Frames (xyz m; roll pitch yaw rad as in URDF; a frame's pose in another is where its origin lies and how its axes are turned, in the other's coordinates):
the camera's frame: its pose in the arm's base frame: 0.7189 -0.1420 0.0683 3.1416 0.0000 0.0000
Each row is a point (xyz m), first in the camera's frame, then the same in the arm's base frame.
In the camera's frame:
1: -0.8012 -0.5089 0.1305
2: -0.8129 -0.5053 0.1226
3: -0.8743 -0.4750 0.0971
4: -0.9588 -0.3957 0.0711
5: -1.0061 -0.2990 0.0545
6: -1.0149 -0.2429 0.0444
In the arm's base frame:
1: -0.0823 0.3669 -0.0622
2: -0.0940 0.3633 -0.0543
3: -0.1554 0.3330 -0.0288
4: -0.2399 0.2537 -0.0028
5: -0.2872 0.1570 0.0138
6: -0.2960 0.1009 0.0239

